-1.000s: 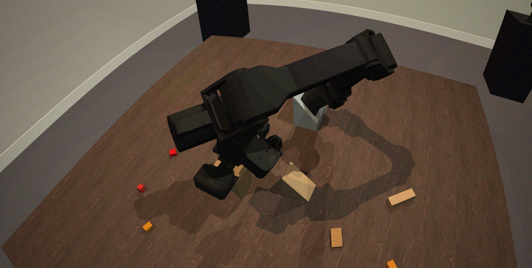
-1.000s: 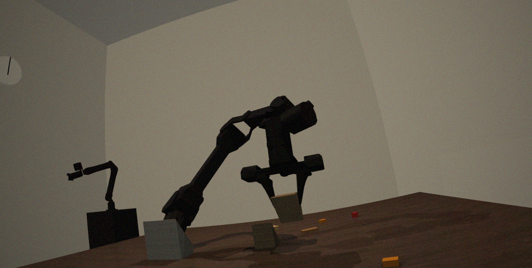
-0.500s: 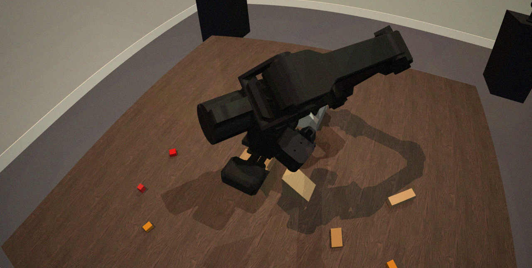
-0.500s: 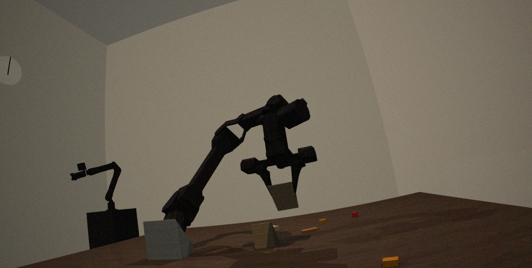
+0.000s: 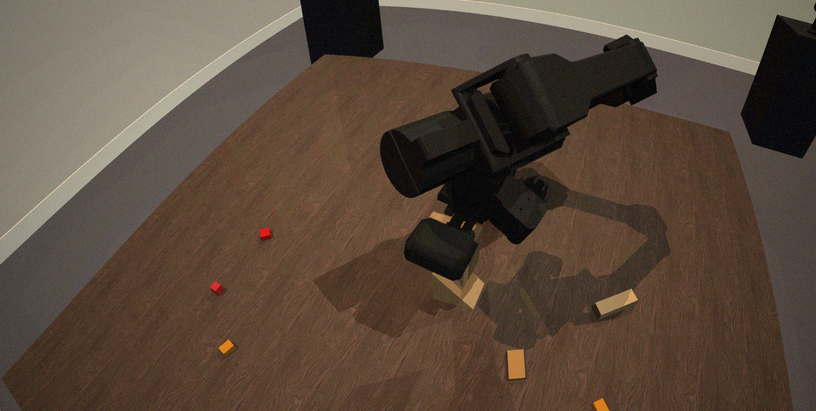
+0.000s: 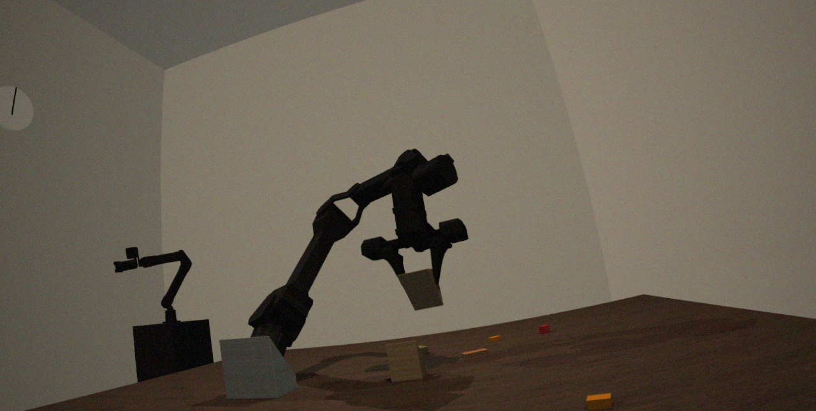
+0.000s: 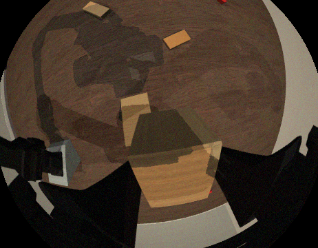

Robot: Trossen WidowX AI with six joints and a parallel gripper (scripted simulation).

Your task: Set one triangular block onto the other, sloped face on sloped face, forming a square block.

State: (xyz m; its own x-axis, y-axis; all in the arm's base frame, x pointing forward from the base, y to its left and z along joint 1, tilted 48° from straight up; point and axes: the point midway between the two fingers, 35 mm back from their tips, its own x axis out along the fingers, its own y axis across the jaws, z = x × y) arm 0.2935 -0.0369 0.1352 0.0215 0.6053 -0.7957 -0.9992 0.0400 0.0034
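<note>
My gripper tip is 4 cm past the tan wooden triangular block, 2 cm to the left of it and 14 cm above it. Also, from my gripper tip: tan plank 9 cm behind, 25 cm to the left, 14 cm below; tan triangular block 1 cm to the left, 1 cm above.
</note>
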